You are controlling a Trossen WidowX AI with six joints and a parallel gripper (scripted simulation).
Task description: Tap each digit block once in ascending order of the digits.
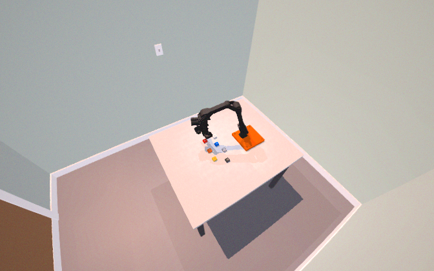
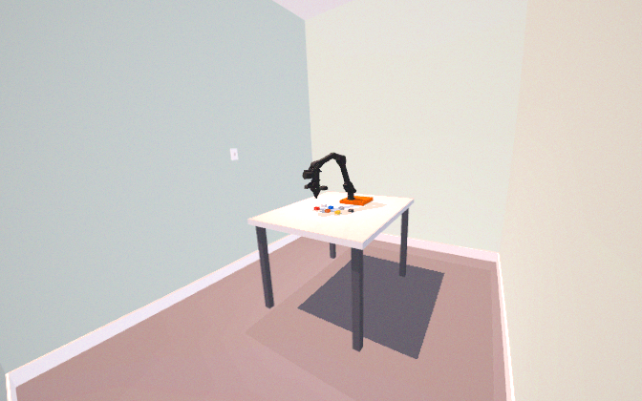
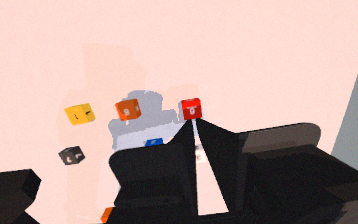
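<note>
The red block is 80 mm below my gripper tip, 10 mm to the right of it and 10 mm behind it. Also, from my gripper tip: orange block: 110 mm to the left, 80 mm below, 10 mm ahead; then blue block: 80 mm to the left, 80 mm below, 80 mm behind; then white block: 110 mm behind, 80 mm below.
</note>
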